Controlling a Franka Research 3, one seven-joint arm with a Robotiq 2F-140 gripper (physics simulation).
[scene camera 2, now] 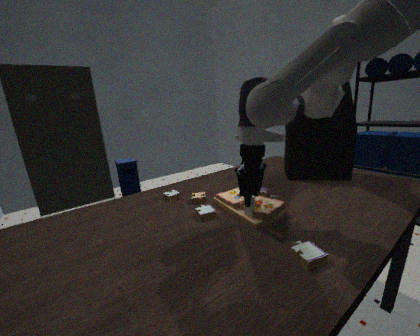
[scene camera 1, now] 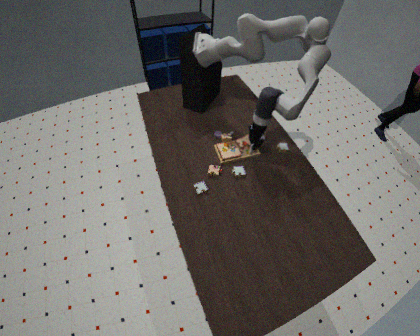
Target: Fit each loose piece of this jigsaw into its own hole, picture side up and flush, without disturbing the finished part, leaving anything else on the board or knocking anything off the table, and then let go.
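My gripper (scene camera 1: pixel 254 148) (scene camera 2: pixel 249 211) is shut and empty, pointing down with its tips at the near right part of the jigsaw board (scene camera 1: pixel 241 159) (scene camera 2: pixel 232 210); whether they touch it is unclear. Coloured picture pieces show in the board. The gripper hides part of them. Loose on the table are a pale-topped piece (scene camera 1: pixel 201 187) (scene camera 2: pixel 171 193), an orange-patterned piece (scene camera 1: pixel 214 170) (scene camera 2: pixel 198 195), a second pale piece (scene camera 1: pixel 239 171) (scene camera 2: pixel 205 210) and a third pale piece (scene camera 1: pixel 283 146) (scene camera 2: pixel 310 251). An orange-toned piece (scene camera 1: pixel 226 136) and a purple item (scene camera 1: pixel 218 134) lie behind the board.
The dark brown table (scene camera 1: pixel 270 240) (scene camera 2: pixel 150 270) carries everything. A black pedestal (scene camera 1: pixel 201 85) (scene camera 2: pixel 320 150) stands at its far end. Behind are a shelf rack with blue bins (scene camera 1: pixel 152 46) (scene camera 2: pixel 377 150). A person (scene camera 1: pixel 404 100) stands off to the right in the first scene view.
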